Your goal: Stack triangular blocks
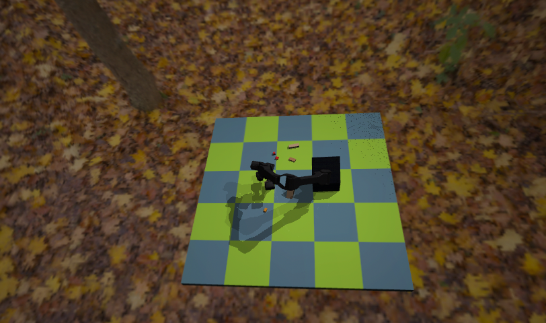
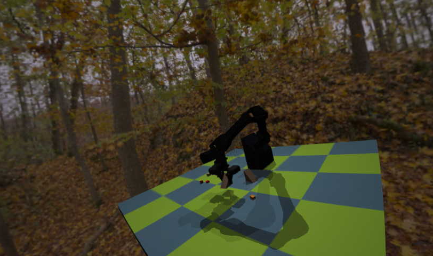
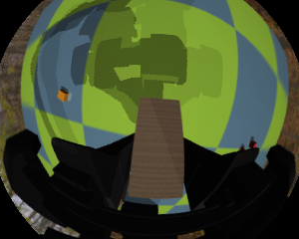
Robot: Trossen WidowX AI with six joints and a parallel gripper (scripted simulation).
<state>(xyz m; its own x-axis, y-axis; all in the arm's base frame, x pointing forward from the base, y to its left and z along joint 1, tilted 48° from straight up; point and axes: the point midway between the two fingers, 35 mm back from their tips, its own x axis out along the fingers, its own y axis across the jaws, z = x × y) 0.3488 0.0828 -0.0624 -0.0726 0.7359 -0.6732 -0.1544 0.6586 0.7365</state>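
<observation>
Now: the triangular block 10 mm behind my gripper tip and 10 mm above it. Also, from my gripper tip: small orange cube 180 mm to the left, 30 mm below, 20 mm ahead.
</observation>
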